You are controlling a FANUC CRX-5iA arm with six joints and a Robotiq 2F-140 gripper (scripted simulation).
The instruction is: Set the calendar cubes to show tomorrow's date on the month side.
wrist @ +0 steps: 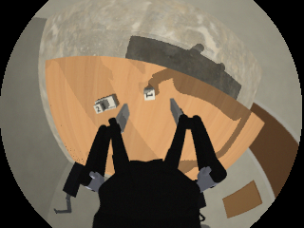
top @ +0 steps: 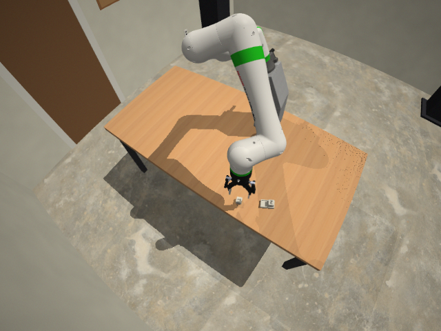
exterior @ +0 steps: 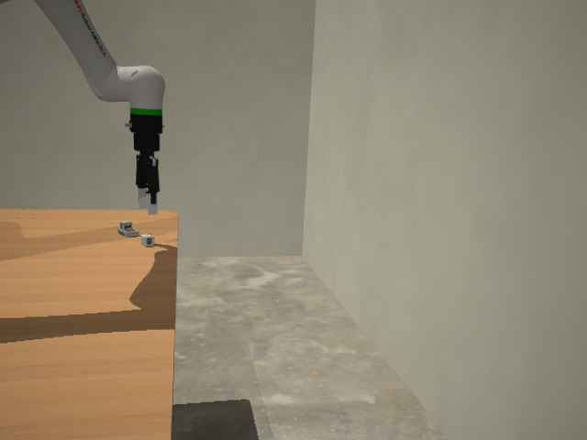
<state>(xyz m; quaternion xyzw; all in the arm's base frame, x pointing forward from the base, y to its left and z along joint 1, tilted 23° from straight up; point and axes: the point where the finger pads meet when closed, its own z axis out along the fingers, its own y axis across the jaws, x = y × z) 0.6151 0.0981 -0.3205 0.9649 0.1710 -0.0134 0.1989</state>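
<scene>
The white date cube is 120 mm below my hand. From my hand the other things lie so: calendar tray (70 mm behind, 140 mm to the left, 120 mm below).
</scene>
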